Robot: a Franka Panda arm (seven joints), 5 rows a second.
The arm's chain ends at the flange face. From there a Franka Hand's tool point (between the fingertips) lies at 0.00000 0.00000 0.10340 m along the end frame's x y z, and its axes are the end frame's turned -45 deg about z.
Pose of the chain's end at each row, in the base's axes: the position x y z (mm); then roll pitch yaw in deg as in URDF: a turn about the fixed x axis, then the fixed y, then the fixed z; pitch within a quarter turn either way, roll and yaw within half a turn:
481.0 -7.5 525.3 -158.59 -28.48 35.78
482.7 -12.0 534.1 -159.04 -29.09 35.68
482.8 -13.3 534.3 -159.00 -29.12 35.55
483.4 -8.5 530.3 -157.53 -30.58 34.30
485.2 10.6 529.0 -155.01 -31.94 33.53
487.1 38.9 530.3 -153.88 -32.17 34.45
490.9 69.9 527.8 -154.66 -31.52 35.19
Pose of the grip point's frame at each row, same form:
496.2 50.0 440.7 172.32 -34.34 88.65
499.3 45.4 449.7 171.45 -34.39 88.83
499.5 44.2 450.0 171.44 -34.44 88.72
501.3 51.5 448.0 170.93 -36.33 88.50
502.4 74.4 449.5 171.09 -38.87 88.94
502.1 104.4 451.7 171.55 -39.79 90.17
505.3 134.2 448.1 171.75 -38.88 90.37

